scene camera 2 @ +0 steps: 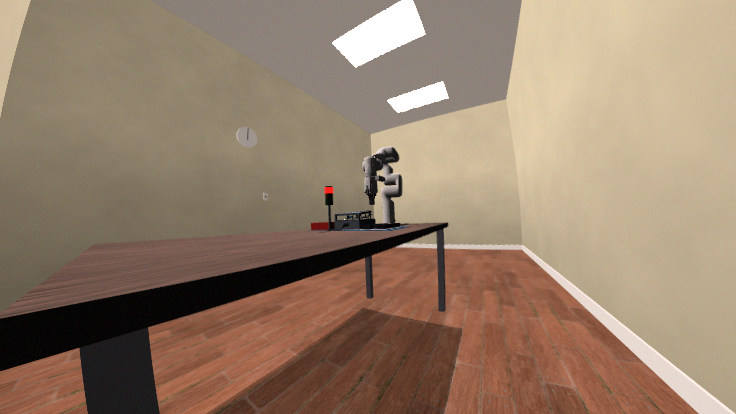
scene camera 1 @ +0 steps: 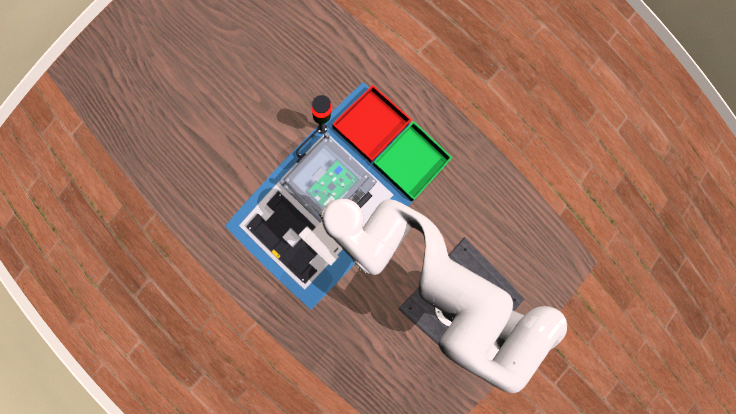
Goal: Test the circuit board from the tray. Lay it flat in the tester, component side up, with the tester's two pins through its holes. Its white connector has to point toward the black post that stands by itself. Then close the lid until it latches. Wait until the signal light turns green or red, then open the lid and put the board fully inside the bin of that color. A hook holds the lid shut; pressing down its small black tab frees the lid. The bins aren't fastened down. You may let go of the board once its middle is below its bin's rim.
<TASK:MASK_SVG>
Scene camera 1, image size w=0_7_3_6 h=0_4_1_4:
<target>green bin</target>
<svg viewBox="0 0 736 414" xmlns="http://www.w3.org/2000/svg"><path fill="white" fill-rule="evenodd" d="M414 121L372 164L410 201L413 201L452 159Z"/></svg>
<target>red bin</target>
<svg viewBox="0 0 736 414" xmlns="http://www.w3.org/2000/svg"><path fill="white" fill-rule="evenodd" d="M373 85L332 124L332 128L370 163L412 120Z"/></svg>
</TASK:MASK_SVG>
